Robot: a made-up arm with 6 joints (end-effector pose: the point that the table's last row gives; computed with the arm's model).
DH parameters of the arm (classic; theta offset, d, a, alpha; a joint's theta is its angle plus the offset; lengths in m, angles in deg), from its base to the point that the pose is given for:
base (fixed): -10.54 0 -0.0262 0
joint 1: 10.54 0.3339 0.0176 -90
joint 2: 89.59 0 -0.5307 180
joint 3: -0.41 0.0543 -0.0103 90
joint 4: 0 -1.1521 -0.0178 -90
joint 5: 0 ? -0.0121 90
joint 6: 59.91 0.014 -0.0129 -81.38
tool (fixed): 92.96 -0.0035 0 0
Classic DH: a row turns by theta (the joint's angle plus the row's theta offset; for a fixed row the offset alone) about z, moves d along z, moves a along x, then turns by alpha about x.
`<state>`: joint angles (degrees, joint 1 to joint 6).
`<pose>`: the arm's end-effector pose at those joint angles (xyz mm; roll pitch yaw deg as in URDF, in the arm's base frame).
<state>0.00 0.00 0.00 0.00 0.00 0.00</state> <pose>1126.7 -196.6 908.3 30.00 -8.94 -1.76</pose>
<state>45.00 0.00 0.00 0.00 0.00 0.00</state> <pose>931.5 677.3 908.3 30.00 -8.94 43.24</pose>
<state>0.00 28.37 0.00 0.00 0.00 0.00</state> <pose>1263.3 -196.6 300.0 29.12 19.42 -1.84</pose>
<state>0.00 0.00 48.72 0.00 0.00 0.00</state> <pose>706.4 -196.6 1749.1 32.48 -57.62 -3.25</pose>
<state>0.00 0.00 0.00 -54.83 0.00 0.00</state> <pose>1126.7 -161.5 773.9 84.97 -3.71 -8.33</pose>
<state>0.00 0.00 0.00 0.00 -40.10 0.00</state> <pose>1139.9 -196.6 913.3 28.68 31.14 -2.03</pose>
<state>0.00 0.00 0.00 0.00 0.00 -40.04</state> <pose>1126.7 -201.9 915.7 70.26 -5.71 -7.11</pose>
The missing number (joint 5, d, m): 0.16
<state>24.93 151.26 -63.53 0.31 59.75 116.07</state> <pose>-546.3 -476.3 510.6 89.70 22.26 -164.86</pose>
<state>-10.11 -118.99 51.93 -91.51 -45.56 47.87</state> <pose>-1570.4 197.7 391.7 -100.87 -0.78 132.04</pose>
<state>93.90 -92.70 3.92 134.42 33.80 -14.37</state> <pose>-43.2 -738.3 1416.8 -148.71 -51.66 151.67</pose>
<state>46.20 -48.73 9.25 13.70 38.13 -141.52</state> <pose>236.4 -34.1 1678.8 103.97 -86.72 102.11</pose>
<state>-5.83 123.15 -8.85 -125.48 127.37 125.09</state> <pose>-427.8 81.3 -730.0 -153.47 -40.42 -88.37</pose>
